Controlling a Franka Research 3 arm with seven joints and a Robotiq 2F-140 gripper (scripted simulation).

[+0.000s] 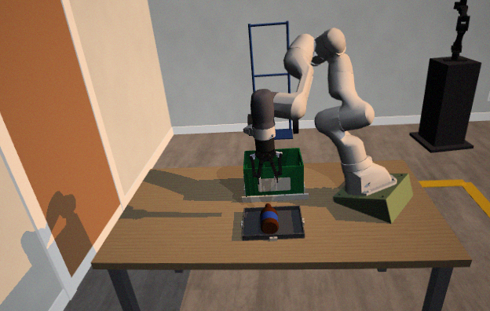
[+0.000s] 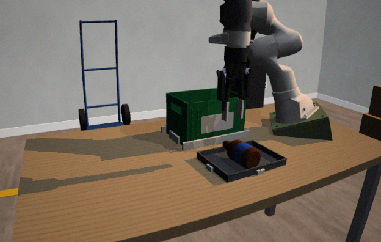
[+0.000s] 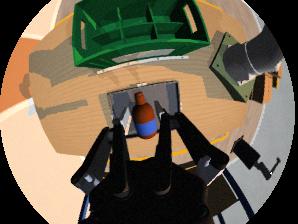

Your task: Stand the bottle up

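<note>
Now: hand 13 cm above the bottle, 5 cm to the right of it and 1 cm short of it. Round my hand: green crate 21 cm to the right, 9 cm below, 5 cm behind; tray 16 cm below, 6 cm to the left.
</note>
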